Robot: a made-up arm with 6 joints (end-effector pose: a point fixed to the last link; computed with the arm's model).
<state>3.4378 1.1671 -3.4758 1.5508 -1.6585 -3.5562</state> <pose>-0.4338 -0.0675 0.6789 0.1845 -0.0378 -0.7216 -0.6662</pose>
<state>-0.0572 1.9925 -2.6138 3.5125 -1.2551 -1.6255</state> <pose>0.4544 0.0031 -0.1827 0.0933 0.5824 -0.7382 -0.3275</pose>
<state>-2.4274 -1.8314 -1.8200 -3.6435 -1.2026 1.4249</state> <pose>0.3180 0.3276 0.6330 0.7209 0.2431 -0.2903 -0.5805</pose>
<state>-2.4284 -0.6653 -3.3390 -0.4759 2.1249 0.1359</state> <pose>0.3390 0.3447 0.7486 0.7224 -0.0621 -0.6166 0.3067</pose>
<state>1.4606 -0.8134 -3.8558 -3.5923 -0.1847 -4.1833</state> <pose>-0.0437 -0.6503 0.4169 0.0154 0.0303 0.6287 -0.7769</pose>
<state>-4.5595 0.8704 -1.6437 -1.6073 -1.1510 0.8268</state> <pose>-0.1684 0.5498 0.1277 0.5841 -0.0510 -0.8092 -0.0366</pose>
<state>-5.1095 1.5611 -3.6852 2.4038 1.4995 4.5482</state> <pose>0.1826 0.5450 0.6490 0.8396 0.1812 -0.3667 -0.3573</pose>
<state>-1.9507 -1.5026 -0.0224 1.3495 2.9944 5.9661</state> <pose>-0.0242 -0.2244 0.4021 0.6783 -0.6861 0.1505 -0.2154</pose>
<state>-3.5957 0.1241 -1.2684 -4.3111 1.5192 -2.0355</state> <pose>-0.5638 0.2095 0.3744 0.7345 0.2466 -0.5218 0.3569</pose>
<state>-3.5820 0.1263 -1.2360 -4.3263 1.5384 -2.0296</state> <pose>-0.5630 0.1985 0.3559 0.7204 0.2473 -0.5268 0.3772</pose>
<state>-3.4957 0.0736 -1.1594 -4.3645 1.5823 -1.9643</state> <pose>-0.5634 0.1405 0.3463 0.6731 0.2681 -0.5241 0.4477</pose>
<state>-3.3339 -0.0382 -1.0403 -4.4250 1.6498 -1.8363</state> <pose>-0.5511 0.0380 0.3468 0.5766 0.3088 -0.5114 0.5573</pose>
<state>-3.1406 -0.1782 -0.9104 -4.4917 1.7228 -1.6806</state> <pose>-0.5141 -0.0730 0.3533 0.4432 0.3569 -0.4916 0.6592</pose>
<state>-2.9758 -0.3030 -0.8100 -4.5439 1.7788 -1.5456</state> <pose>-0.4670 -0.1546 0.3632 0.3199 0.3979 -0.4716 0.7189</pose>
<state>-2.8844 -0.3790 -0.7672 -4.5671 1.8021 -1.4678</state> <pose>-0.4370 -0.1941 0.3770 0.2553 0.4227 -0.4582 0.7391</pose>
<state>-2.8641 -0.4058 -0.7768 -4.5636 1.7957 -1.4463</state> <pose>-0.4316 -0.2022 0.3946 0.2524 0.4321 -0.4519 0.7385</pose>
